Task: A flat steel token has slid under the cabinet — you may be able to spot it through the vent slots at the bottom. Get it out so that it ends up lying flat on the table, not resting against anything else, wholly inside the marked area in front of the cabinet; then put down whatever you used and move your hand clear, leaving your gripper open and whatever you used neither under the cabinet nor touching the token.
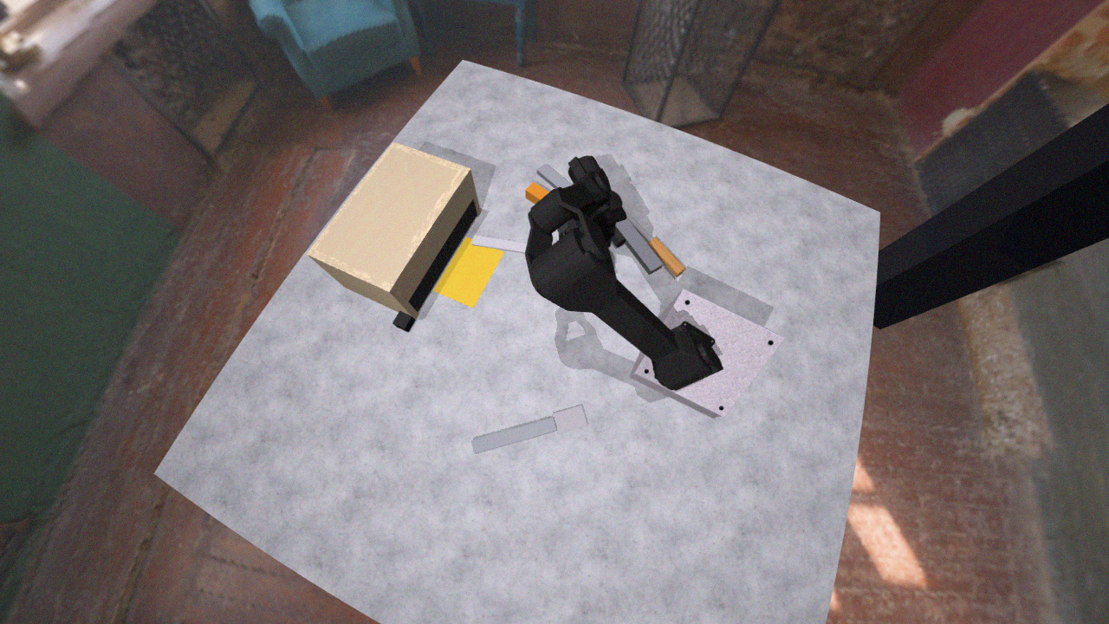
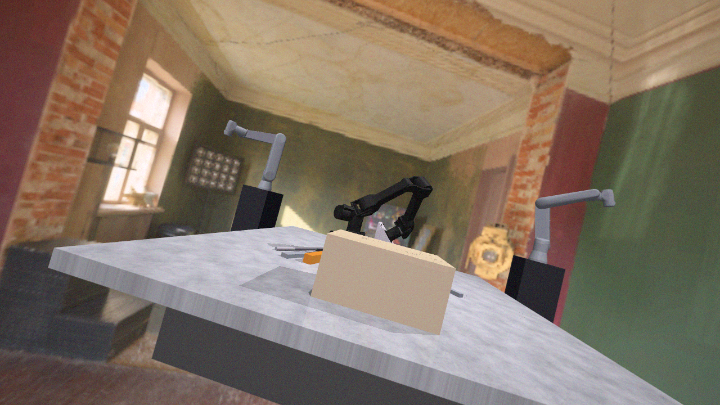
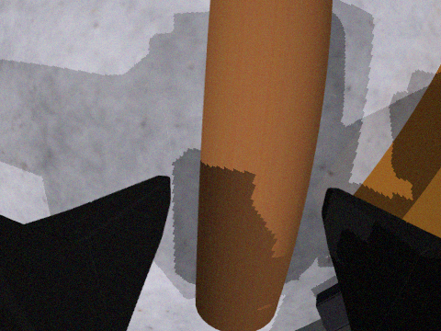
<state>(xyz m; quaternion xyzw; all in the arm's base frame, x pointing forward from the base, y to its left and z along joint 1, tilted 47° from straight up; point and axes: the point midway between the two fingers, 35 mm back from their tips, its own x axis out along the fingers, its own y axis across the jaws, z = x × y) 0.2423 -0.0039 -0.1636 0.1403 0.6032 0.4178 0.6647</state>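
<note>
The orange bar is 110 mm ahead of my gripper tip, 70 mm to the right of it and 10 mm above it. The rest, counted from my gripper tip: flat grey token 370 mm ahead, 190 mm to the left, 10 mm below; grey bar 90 mm to the right, 70 mm behind; black-handled tool 110 mm to the right, 40 mm ahead.
</note>
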